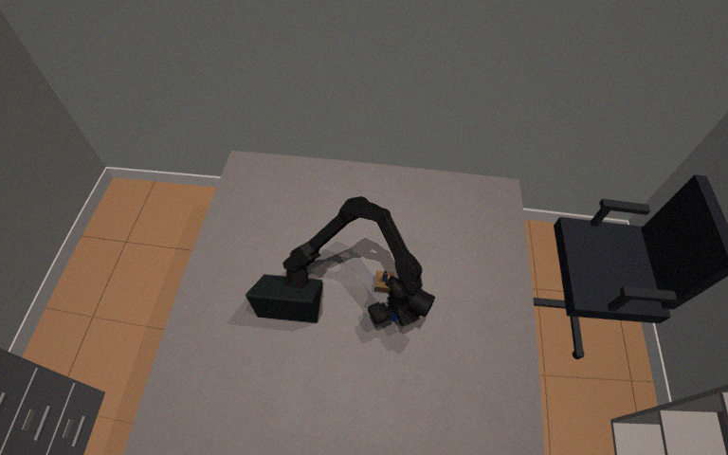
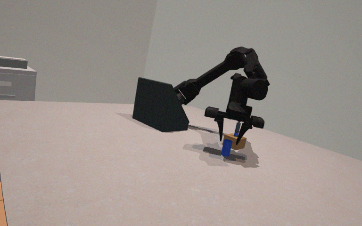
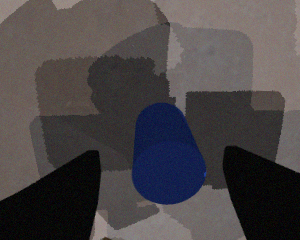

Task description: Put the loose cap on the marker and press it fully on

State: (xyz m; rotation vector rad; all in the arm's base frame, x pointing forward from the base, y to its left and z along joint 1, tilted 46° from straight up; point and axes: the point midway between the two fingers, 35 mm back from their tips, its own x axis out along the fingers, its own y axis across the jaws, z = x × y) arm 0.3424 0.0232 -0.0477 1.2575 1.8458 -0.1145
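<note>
Now: the blue cap 20 mm below my gripper tip. Also, from my gripper tip: tan holder block: 120 mm to the left, 60 mm behind, 20 mm below.
</note>
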